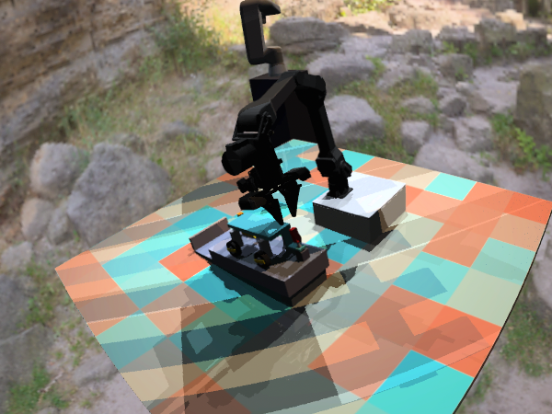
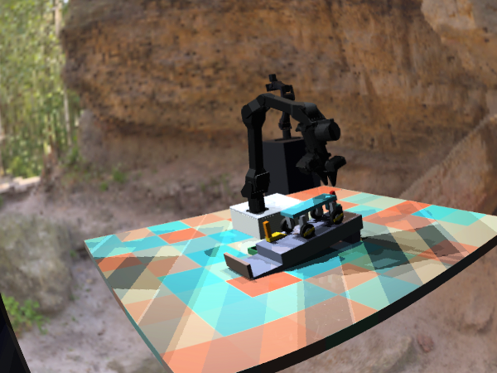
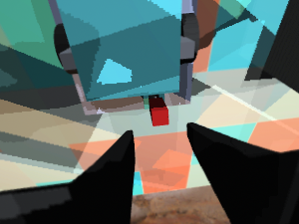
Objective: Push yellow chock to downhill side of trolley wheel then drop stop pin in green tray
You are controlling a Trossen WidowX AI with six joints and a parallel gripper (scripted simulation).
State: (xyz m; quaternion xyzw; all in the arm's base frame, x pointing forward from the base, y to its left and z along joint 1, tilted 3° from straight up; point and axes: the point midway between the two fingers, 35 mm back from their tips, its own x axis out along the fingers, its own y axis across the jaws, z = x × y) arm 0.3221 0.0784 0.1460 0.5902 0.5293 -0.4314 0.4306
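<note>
My gripper tip is 2 cm to the right of the red-headed stop pin and 6 cm above it. The rest, counted from my gripper tip: trolley 1 cm ahead, 10 cm to the right, 8 cm below; then yellow chock 4 cm behind, 21 cm to the right, 11 cm below; then ramp 1 cm ahead, 10 cm to the right, 14 cm below.
</note>
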